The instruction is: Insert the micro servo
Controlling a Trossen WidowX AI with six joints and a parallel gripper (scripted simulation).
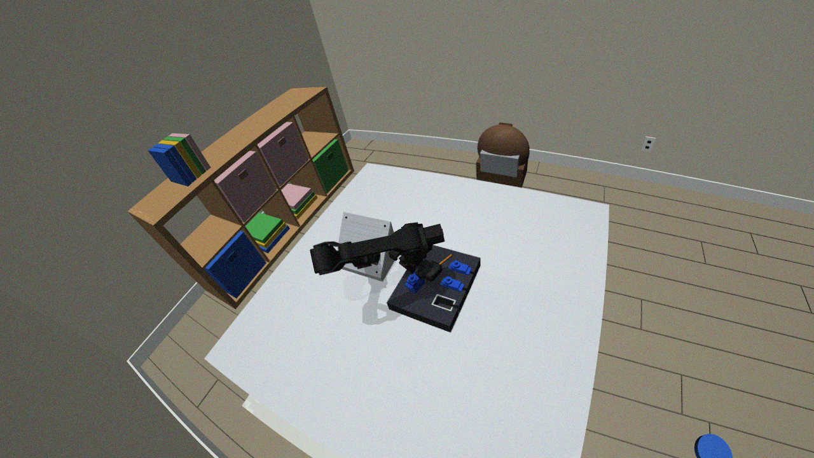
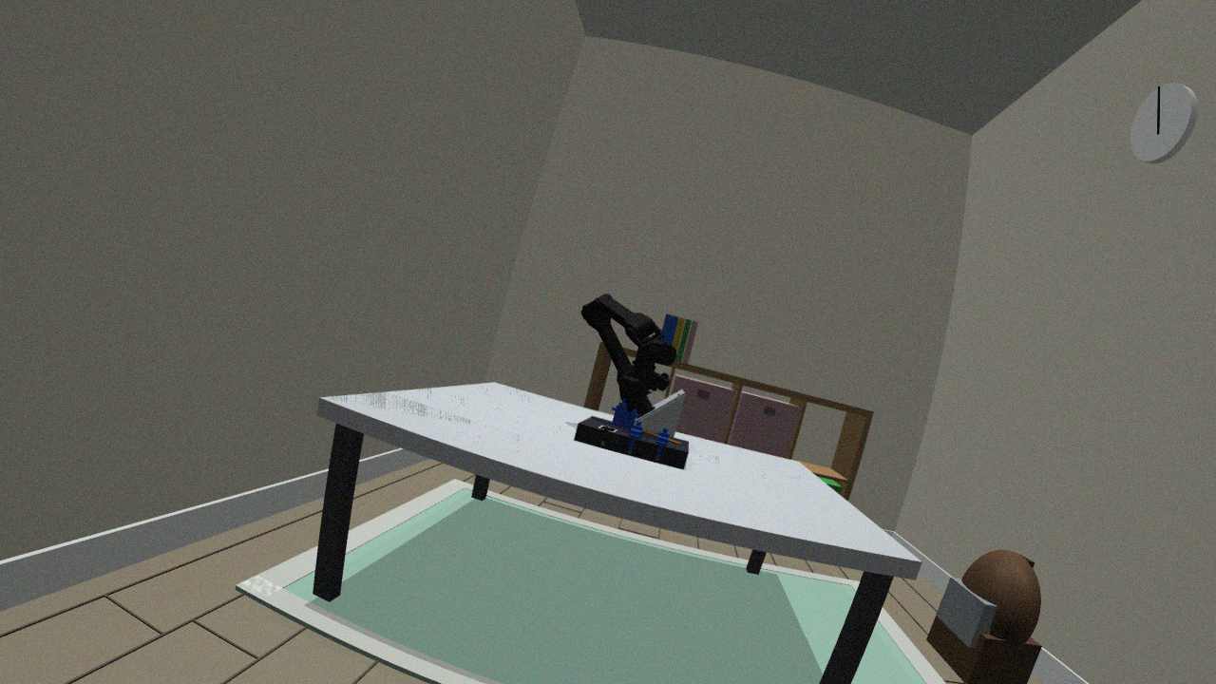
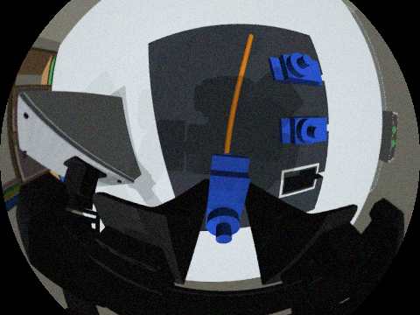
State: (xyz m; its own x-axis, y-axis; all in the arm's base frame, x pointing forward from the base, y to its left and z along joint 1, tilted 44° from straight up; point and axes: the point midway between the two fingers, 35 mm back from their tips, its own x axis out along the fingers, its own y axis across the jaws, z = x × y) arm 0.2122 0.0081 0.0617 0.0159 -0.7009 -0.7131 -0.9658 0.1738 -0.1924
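My gripper tip is now 70 mm above the dark deck and 30 mm to the right of it.
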